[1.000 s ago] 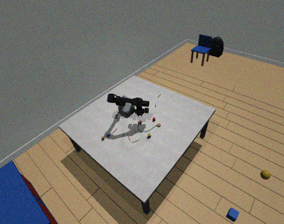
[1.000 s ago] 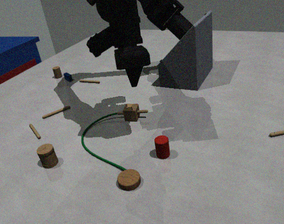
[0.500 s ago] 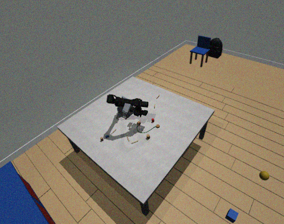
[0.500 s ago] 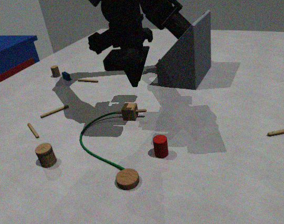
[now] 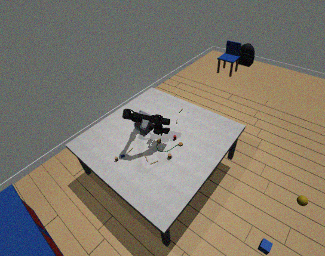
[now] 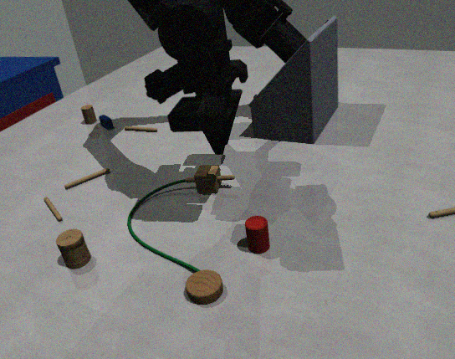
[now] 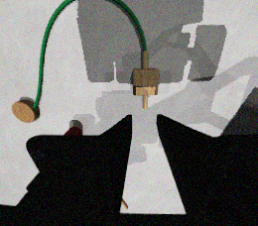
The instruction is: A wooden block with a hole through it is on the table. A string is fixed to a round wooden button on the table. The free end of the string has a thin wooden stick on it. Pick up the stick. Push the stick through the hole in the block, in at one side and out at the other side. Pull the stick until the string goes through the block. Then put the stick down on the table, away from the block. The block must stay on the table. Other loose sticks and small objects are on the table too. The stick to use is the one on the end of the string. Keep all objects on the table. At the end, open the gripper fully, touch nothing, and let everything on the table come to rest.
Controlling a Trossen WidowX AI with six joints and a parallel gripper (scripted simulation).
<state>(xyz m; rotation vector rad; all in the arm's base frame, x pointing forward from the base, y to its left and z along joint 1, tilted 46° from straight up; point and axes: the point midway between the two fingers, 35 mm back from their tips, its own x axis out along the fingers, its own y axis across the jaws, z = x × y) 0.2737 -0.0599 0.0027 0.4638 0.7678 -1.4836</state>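
The wooden block is 50 mm below my gripper tip and 30 mm to the right of it. The rest, counted from my gripper tip: red cylinder (110 mm ahead, 90 mm to the left, 50 mm below); blue piece (350 mm to the right, 170 mm behind, 60 mm below); round wooden button (190 mm ahead, 60 mm below, 50 mm to the left).
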